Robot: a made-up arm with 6 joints.
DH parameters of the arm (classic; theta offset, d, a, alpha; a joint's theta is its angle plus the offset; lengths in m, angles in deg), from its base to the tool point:
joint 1: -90 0.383 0.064 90
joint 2: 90 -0.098 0.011 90
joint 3: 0 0.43 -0.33 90
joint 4: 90 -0.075 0.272 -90
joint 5: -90 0.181 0.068 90
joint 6: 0 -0.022 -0.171 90
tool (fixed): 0 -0.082 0 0
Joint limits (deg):
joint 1: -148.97..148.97
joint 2: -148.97..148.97
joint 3: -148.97..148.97
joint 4: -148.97..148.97
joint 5: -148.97..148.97
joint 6: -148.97..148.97
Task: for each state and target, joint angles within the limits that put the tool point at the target. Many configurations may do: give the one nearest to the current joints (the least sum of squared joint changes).
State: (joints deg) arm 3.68 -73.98 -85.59 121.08 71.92 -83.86
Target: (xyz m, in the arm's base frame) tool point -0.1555 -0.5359 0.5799
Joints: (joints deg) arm 26.39 -66.82 -121.98 109.70 81.57 -89.16
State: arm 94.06 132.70 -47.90 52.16 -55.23 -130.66
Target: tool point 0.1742 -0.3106 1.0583
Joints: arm 89.30 131.75 -47.08 30.63 -32.72 -118.18
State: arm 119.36 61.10 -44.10 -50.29 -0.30 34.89
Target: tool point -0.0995 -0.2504 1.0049
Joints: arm 128.03 108.86 -54.52 -60.15 5.84 40.79
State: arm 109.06 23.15 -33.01 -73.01 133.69 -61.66
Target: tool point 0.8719 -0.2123 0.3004
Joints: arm 79.83 -3.30 -30.02 -80.91 135.56 -51.91
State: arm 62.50 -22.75 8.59 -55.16 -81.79 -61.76
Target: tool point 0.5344 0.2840 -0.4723
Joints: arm 79.85 -34.08 34.88 -22.14 -75.22 -44.08
